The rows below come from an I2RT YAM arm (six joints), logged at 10 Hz.
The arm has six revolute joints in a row. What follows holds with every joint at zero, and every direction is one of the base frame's.
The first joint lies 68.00 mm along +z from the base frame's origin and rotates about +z.
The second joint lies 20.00 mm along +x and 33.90 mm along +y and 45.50 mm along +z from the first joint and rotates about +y.
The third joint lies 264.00 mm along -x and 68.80 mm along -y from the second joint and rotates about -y.
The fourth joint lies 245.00 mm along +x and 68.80 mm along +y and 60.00 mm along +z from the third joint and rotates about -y.
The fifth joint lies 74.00 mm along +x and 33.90 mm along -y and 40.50 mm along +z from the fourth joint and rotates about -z.
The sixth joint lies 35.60 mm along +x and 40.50 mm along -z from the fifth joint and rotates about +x.
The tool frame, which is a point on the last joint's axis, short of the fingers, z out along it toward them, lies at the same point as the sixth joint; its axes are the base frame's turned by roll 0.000, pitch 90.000 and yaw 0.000 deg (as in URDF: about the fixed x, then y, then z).
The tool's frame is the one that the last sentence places.
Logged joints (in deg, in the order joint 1, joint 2, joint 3, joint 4, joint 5, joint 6), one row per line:
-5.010 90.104 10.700 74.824 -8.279 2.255
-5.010 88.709 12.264 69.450 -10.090 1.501
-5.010 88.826 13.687 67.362 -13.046 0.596
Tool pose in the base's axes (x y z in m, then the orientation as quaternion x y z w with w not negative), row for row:
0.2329 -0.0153 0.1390 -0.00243 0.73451 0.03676 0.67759
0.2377 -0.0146 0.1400 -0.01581 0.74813 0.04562 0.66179
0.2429 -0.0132 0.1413 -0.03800 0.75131 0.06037 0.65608
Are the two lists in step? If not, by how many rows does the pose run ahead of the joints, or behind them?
They are in step.
